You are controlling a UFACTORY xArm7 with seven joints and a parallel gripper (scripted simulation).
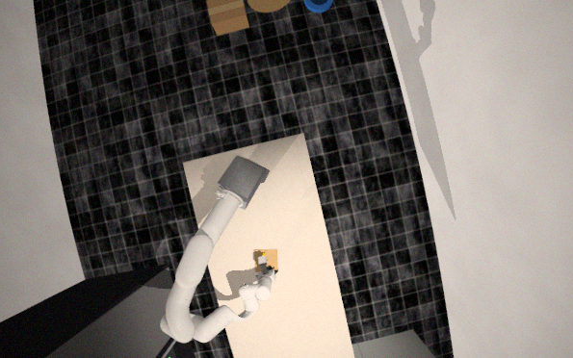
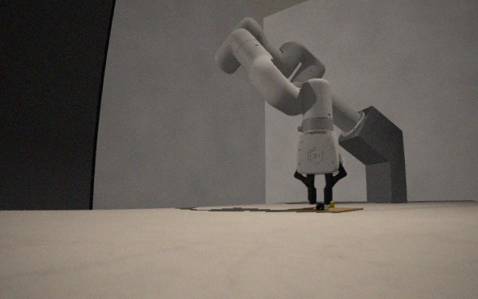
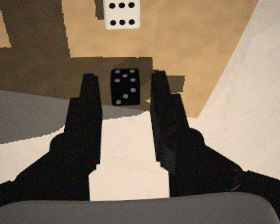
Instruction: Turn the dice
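Now: hand 30 mm above the black die. From my hand the other things lie so: pale die: 50 mm behind, 10 mm to the left, 30 mm below; then tan mat: 50 mm behind, 10 mm to the left, 40 mm below; then yellow die: 90 mm behind, 30 mm to the left, 30 mm below.
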